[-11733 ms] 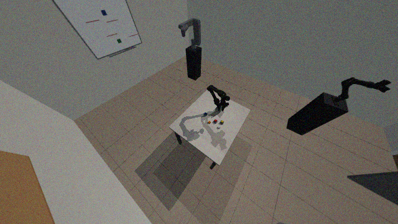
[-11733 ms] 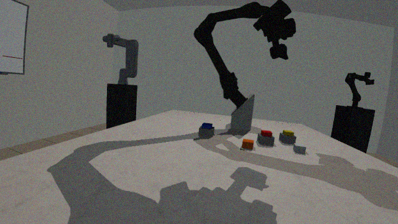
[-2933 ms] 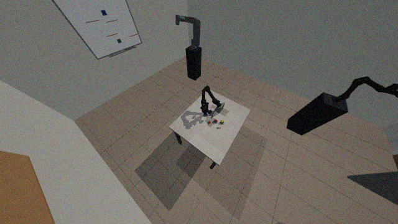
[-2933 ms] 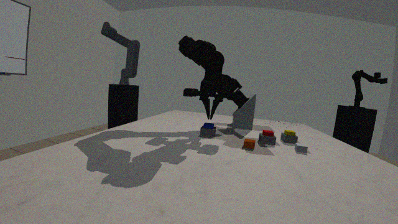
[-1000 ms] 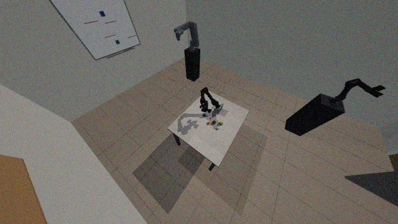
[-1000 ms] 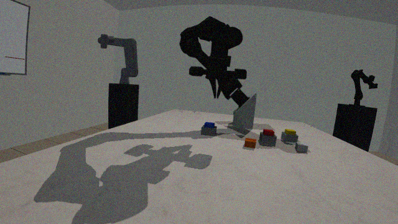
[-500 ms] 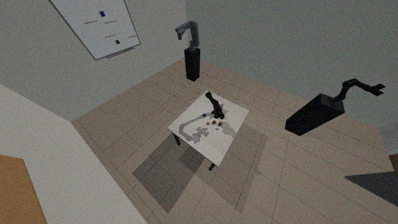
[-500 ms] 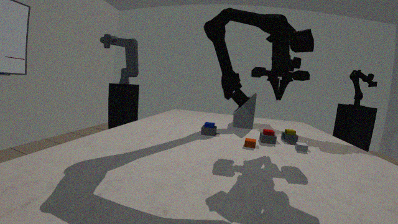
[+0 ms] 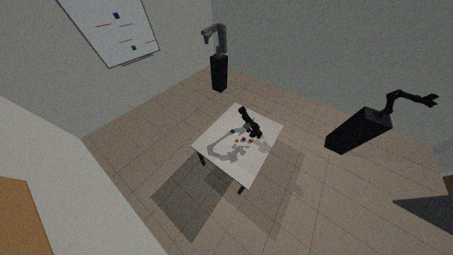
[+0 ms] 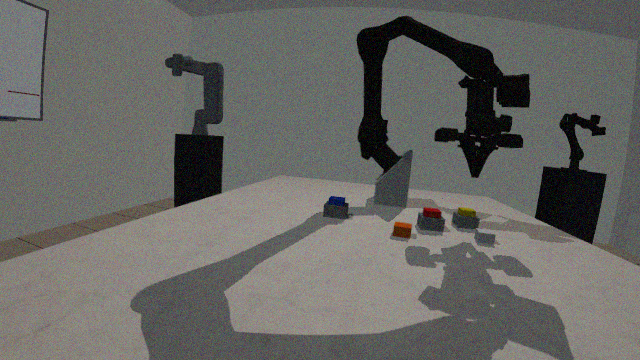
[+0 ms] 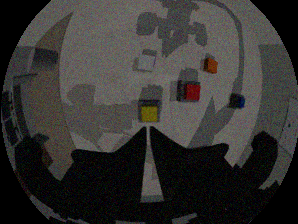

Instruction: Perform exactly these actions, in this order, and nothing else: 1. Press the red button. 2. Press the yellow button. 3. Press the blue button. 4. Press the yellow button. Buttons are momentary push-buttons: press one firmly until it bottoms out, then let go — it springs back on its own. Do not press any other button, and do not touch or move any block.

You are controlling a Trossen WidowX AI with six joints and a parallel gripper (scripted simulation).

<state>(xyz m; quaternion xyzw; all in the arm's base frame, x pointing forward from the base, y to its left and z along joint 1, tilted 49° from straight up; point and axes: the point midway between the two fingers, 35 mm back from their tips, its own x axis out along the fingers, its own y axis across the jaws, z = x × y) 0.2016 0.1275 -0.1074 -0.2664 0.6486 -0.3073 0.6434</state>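
Now: gripper tip 1 cm past the yellow button and 8 cm above it. Also, from my gripper tip: orange block: 11 cm ahead, 17 cm to the right, 10 cm below; then red button: 4 cm ahead, 10 cm to the right, 8 cm below; then grey block: 10 cm ahead, 10 cm below.
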